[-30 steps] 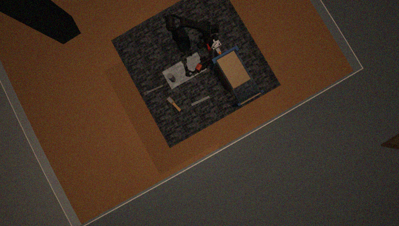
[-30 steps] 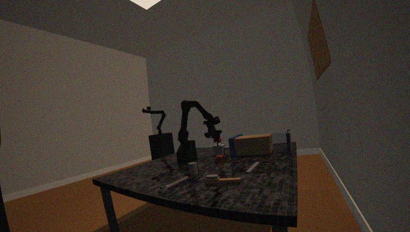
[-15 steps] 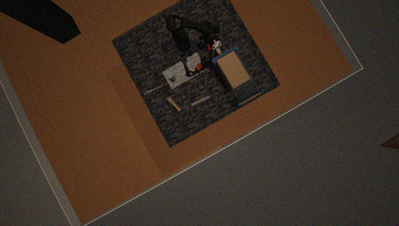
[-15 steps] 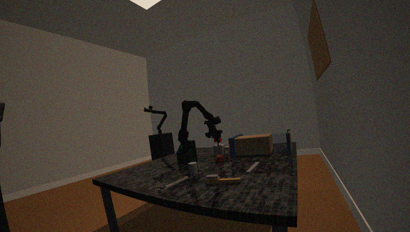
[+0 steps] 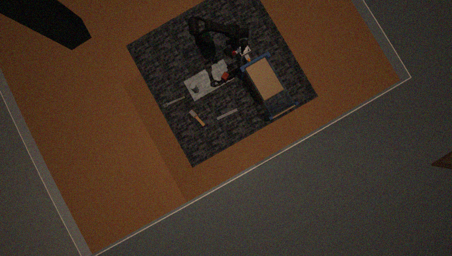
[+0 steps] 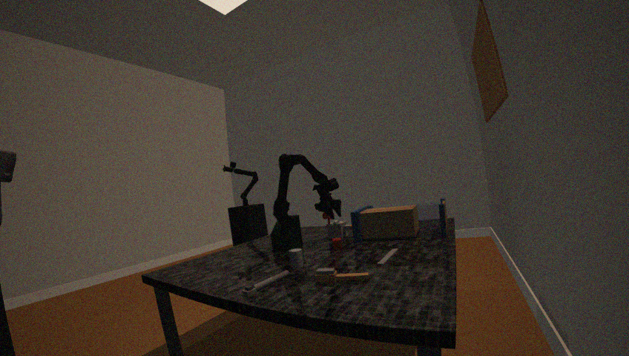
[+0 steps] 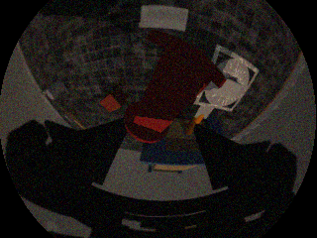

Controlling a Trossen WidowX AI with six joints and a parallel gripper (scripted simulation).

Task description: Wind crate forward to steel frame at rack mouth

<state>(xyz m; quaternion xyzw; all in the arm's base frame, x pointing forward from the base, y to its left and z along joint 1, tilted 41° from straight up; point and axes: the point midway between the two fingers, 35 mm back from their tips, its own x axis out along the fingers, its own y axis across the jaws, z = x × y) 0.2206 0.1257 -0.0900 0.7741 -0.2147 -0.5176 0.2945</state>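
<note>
Right now my gripper tip is 40 mm past the red grip. Round my gripper tip: blue steel frame: 110 mm ahead, 90 mm to the left, 20 mm below; then winch handle: 50 mm behind, 30 mm to the left, 30 mm below; then winch: 100 mm below, 90 mm to the left, 70 mm behind.
</note>
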